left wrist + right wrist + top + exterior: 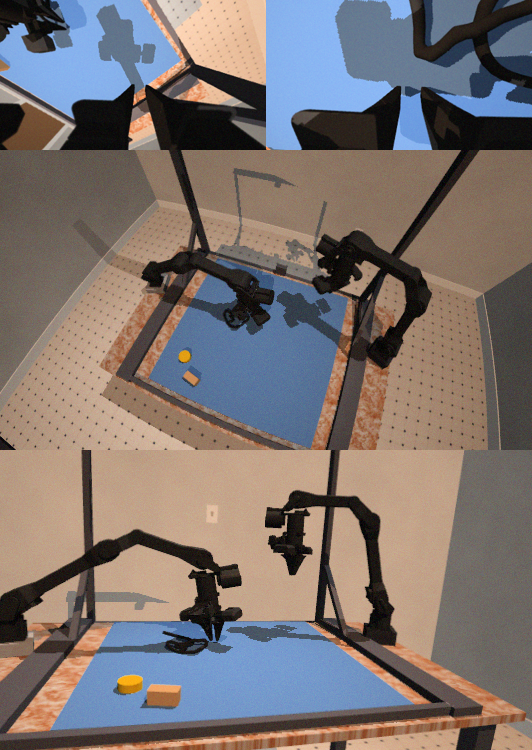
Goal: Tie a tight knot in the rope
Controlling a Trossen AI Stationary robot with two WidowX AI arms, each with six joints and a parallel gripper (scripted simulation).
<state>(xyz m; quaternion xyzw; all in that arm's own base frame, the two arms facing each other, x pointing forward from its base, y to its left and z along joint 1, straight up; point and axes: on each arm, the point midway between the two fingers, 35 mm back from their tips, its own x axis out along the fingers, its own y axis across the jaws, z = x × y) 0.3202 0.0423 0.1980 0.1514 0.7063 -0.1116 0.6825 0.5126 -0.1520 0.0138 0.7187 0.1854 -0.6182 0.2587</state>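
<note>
The blue mat is 10 cm ahead of my right hand, 3 cm to the left of it and 4 cm below it. Also, from my right hand: yellow disc: 28 cm ahead, 21 cm to the right, 3 cm below; then orange block: 35 cm ahead, 15 cm to the right, 3 cm below.
</note>
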